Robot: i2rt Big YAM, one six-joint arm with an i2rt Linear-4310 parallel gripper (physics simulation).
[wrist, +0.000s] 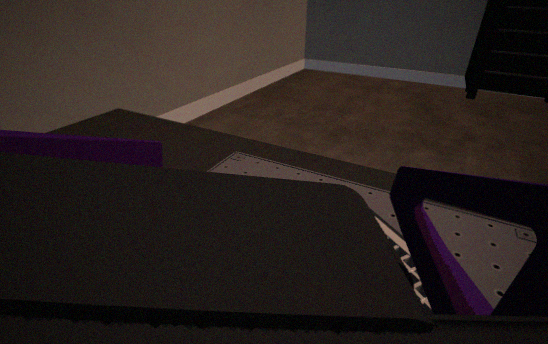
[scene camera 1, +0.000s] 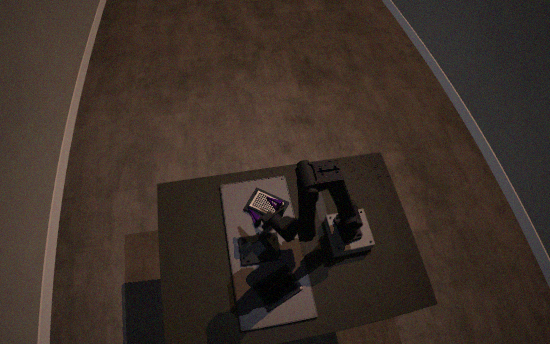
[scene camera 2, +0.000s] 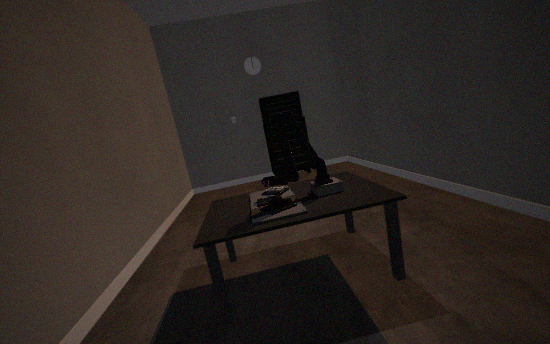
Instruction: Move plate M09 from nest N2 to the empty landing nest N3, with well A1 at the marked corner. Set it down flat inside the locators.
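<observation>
The well plate (scene camera 1: 262, 201) (scene camera 2: 274, 189), white with a grid of wells, lies in a dark nest (scene camera 1: 248, 205) at the far end of the grey perforated board (scene camera 1: 233, 194) (wrist: 303, 173). My gripper (scene camera 1: 265, 211) (scene camera 2: 267, 183) (wrist: 283, 170) has purple fingers and is open. It sits low at the plate's near side, one finger on each side of it, touching nothing that I can see. In the wrist view only a strip of the plate's wells (wrist: 409, 266) shows beside the right finger. An empty dark nest (scene camera 1: 252, 251) lies in the middle of the board.
A third dark nest or block (scene camera 1: 277, 284) sits in shadow at the near end of the board. The arm's base (scene camera 1: 366, 237) stands on the dark table (scene camera 1: 194, 222) (scene camera 2: 360, 196) right of the board. A dark cabinet (scene camera 2: 282, 129) stands behind the table.
</observation>
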